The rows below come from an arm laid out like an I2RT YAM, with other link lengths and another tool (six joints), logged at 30 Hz.
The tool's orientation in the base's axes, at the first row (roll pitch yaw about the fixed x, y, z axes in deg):
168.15 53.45 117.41
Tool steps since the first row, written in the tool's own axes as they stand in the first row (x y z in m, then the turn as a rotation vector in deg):
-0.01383 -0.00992 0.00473 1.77 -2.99 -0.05
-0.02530 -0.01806 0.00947 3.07 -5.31 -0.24
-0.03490 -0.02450 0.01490 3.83 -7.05 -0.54
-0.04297 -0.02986 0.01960 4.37 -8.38 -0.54
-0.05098 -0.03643 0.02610 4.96 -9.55 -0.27
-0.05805 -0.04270 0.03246 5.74 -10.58 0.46
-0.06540 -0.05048 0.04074 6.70 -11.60 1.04
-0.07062 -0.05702 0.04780 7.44 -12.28 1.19
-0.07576 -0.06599 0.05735 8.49 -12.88 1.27
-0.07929 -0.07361 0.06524 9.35 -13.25 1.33
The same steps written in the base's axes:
-0.00150 -0.01609 0.00714 -2.88 -0.82 -1.76
-0.00223 -0.02987 0.01260 -5.18 -1.40 -2.98
-0.00175 -0.04207 0.01636 -6.93 -1.86 -3.62
-0.00123 -0.05237 0.01944 -8.14 -2.37 -4.22
-0.00070 -0.06445 0.02129 -9.08 -2.92 -5.00
-0.00028 -0.07577 0.02249 -9.71 -3.56 -6.17
0.00008 -0.08929 0.02262 -10.47 -4.01 -7.41
0.00017 -0.10022 0.02190 -11.13 -4.12 -8.17
-0.00034 -0.11405 0.01937 -11.85 -3.97 -9.14
-0.00112 -0.12523 0.01667 -12.35 -3.77 -9.91

